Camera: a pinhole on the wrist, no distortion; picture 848 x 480 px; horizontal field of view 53.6 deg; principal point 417.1 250.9 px. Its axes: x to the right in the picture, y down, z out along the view. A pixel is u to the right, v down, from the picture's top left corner.
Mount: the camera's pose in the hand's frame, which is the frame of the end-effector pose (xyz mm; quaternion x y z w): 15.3 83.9 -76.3 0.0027 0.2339 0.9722 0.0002
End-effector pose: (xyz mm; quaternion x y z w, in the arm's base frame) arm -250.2 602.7 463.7 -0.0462 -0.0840 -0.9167 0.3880
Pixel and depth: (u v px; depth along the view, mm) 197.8 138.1 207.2
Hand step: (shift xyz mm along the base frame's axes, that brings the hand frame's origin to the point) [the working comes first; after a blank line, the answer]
In the camera's frame: -54.1 -27.8 207.2

98.7 -170.4 128.1
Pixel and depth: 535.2 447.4 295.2
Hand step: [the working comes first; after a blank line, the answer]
In the camera's frame: 41.5 69.1 295.2

134.0 -48.6 229.1
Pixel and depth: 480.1 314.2 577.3
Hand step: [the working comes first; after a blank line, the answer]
In the camera's frame: 43.3 43.5 577.3

247.6 -106.3 482.1
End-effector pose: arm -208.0 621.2 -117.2 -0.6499 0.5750 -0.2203 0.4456
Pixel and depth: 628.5 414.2 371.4
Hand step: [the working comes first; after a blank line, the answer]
In the camera's frame: 93.5 72.3 371.4

107.5 176.7 -285.4
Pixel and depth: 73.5 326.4 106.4
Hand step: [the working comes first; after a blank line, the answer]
In the camera's frame: -43.6 9.6 106.4

-35.8 -41.5 -127.8
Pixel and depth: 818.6 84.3 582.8
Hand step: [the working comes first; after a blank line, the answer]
In the camera's frame: 278.8 -115.7 582.8

0.5 399.7 -515.8
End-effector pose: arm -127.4 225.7 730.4 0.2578 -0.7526 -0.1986 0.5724
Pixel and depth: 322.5 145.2 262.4
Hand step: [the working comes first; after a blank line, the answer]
In the camera's frame: -29.6 -33.0 262.4

-184.3 155.4 135.5
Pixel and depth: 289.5 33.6 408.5
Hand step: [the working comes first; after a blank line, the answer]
In the camera's frame: -62.1 -105.8 408.5

-305.8 238.7 212.9
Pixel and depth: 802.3 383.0 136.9
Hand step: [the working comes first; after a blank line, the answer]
In the camera's frame: 62.8 21.5 136.9

-64.3 129.2 25.2
